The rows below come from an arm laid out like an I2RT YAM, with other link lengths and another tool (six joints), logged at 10 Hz.
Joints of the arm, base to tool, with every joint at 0 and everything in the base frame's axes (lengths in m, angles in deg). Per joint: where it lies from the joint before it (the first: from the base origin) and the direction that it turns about. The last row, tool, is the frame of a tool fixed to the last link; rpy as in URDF.
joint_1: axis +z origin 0 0 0.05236
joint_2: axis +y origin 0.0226 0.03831 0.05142
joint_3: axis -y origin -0.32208 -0.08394 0
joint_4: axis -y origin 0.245 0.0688 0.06
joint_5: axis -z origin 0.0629 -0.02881 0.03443
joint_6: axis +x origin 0.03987 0 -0.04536
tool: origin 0.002 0.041 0.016 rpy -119.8 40.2 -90
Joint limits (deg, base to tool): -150..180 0..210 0..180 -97..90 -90..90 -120..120
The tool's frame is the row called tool.
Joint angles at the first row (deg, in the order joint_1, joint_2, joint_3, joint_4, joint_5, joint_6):
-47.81 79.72 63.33 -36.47 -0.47 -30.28
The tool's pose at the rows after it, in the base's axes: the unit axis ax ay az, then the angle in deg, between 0 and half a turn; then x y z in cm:
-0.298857 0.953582 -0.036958 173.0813 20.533 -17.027 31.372
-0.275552 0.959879 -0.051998 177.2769 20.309 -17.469 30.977
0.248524 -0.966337 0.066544 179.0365 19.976 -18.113 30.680
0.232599 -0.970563 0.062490 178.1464 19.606 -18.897 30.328
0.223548 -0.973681 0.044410 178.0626 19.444 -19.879 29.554
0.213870 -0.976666 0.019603 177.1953 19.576 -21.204 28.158
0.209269 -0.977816 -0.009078 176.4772 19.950 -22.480 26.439
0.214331 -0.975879 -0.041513 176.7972 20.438 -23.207 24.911
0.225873 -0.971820 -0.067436 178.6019 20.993 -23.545 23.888
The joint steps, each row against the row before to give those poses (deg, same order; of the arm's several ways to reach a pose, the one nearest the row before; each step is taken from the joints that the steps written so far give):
0.00 0.00 0.00 -0.87 0.35 -1.05
-0.13 0.03 -0.11 -0.16 5.22 -0.24
-0.62 0.10 0.00 0.03 4.77 0.00
-1.57 0.73 -0.02 0.00 0.61 0.02
-1.75 1.81 -0.07 0.02 -1.07 -0.02
-1.51 3.17 -0.02 0.28 -0.50 0.00
-1.00 3.80 0.00 0.53 -0.77 0.00
-0.35 3.37 0.00 0.06 -1.97 0.00
0.02 2.47 0.00 0.42 -3.12 0.00

